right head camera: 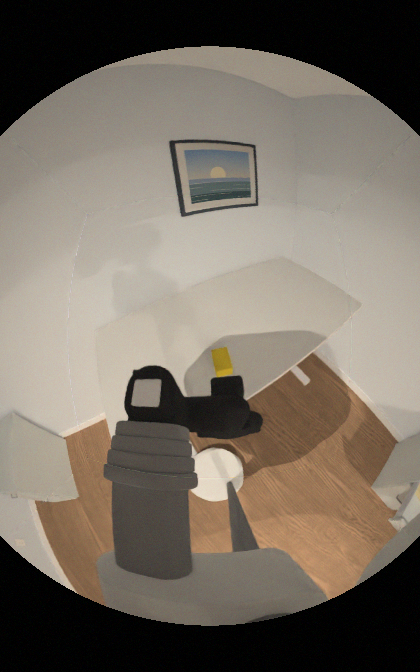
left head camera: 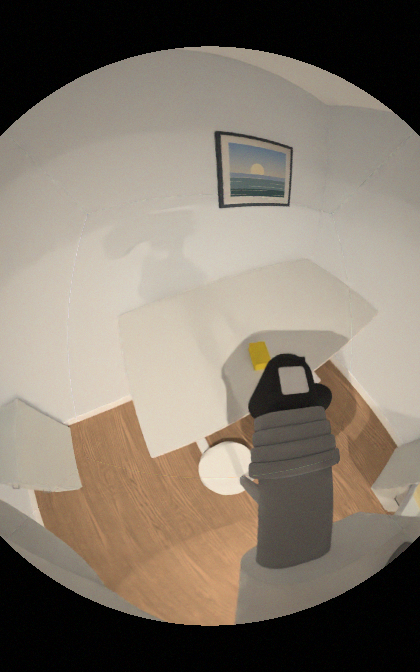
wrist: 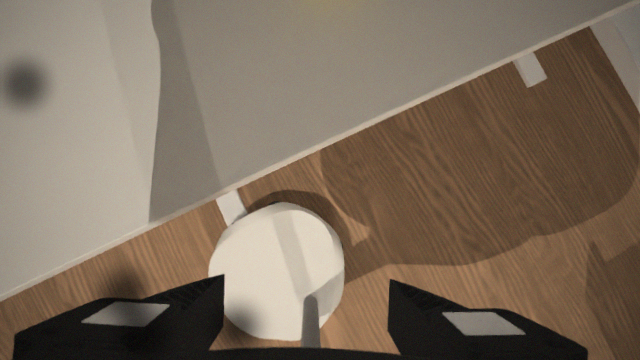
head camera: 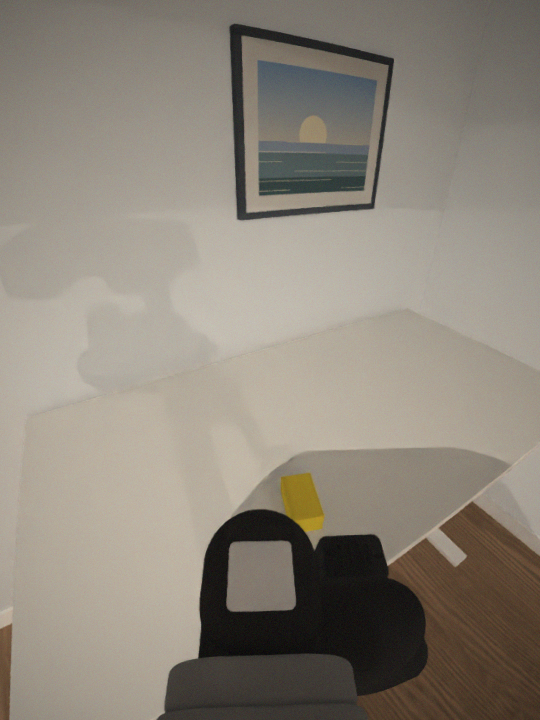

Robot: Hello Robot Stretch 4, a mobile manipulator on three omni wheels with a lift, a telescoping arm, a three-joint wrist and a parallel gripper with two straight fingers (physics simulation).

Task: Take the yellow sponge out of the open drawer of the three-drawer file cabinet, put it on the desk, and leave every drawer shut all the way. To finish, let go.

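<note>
The yellow sponge [head camera: 302, 501] [left head camera: 258, 354] [right head camera: 221, 361] lies on the pale desk [head camera: 116, 523] [left head camera: 165, 370] [right head camera: 300, 300] [wrist: 75, 150], in from the front edge. My gripper [wrist: 306, 303] is open and empty; in the wrist view its fingers stand wide apart in front of the stool and floor, beyond the desk's front edge. It is apart from the sponge, with the arm drawn back. In the head views the fingers are hidden by the black wrist. A pale grey cabinet-like piece [left head camera: 402, 465] [right head camera: 402, 465] is cut off at the right edge; I cannot tell how its drawers stand.
A round white stool [left head camera: 220, 469] [right head camera: 215, 475] [wrist: 260, 260] stands by the desk's front edge. Another pale grey box-like piece [left head camera: 40, 450] [right head camera: 35, 465] stands at the left. White desk feet [head camera: 446, 546] [wrist: 530, 70] show below the desk. A framed picture hangs on the wall behind.
</note>
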